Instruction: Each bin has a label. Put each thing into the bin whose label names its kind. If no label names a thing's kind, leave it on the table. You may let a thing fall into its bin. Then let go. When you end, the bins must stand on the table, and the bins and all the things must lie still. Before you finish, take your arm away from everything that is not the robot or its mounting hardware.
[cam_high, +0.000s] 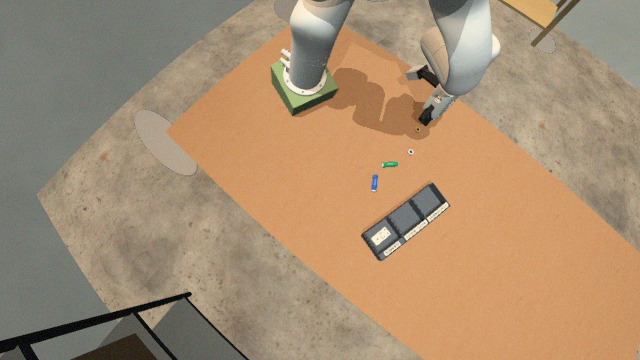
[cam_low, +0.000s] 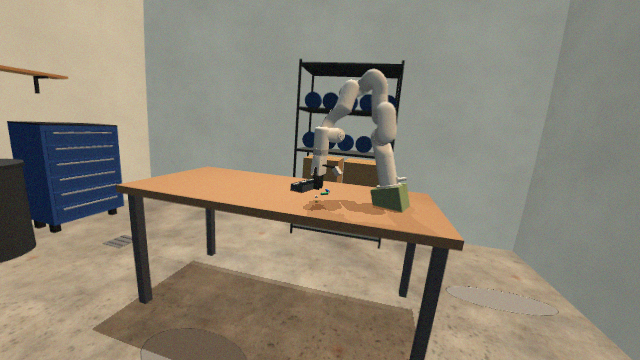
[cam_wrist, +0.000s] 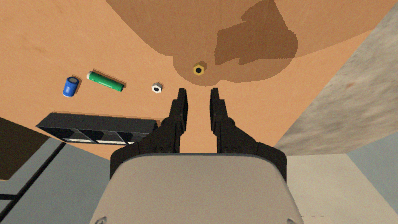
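Now: the brass nut 9 cm below my hand. Round my hand: blue battery (3 cm behind, 24 cm to the right, 8 cm below); green battery (2 cm behind, 16 cm to the right, 8 cm below); metal nut (1 cm ahead, 9 cm to the right, 9 cm below).
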